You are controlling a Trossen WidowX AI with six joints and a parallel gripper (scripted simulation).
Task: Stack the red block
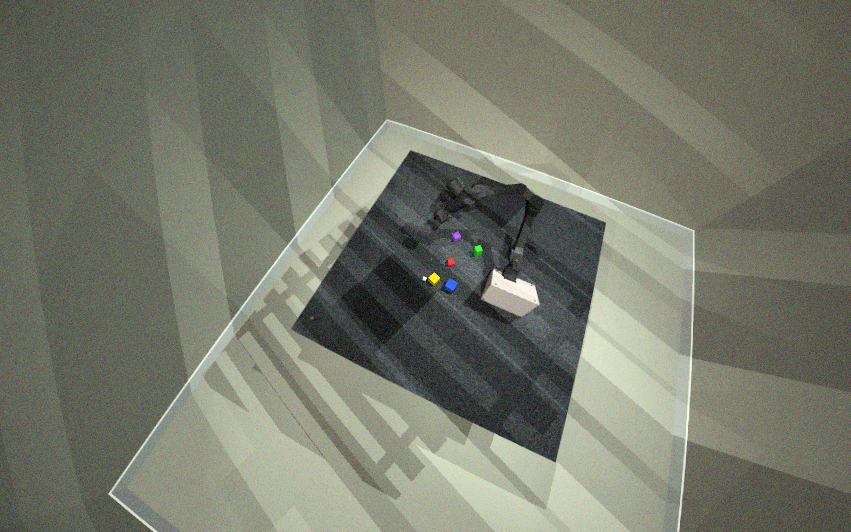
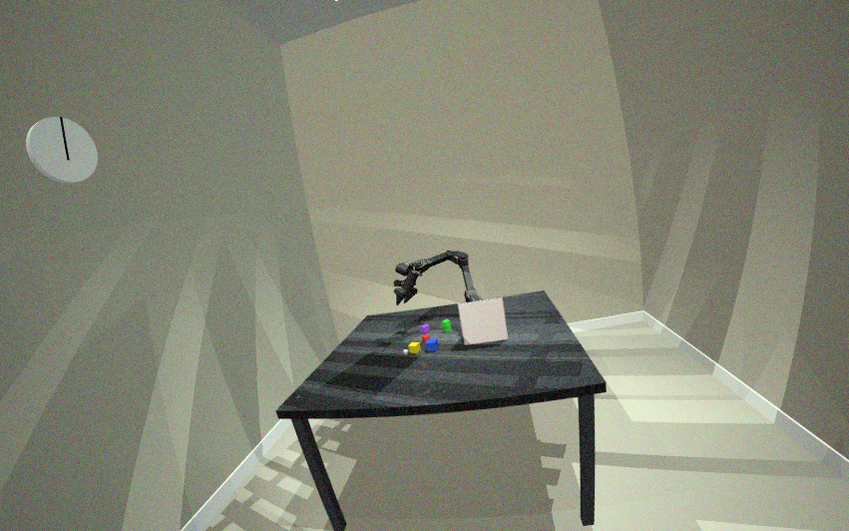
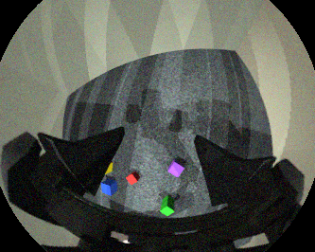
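My gripper tip is 17 cm above the red block, 16 cm to the right of it and 12 cm past it. The rest, counted from my gripper tip: small white cube: 29 cm to the left, 18 cm below, 2 cm behind; purple block: 17 cm below, 11 cm behind; yellow block: 28 cm to the left, 17 cm below, 6 cm behind.
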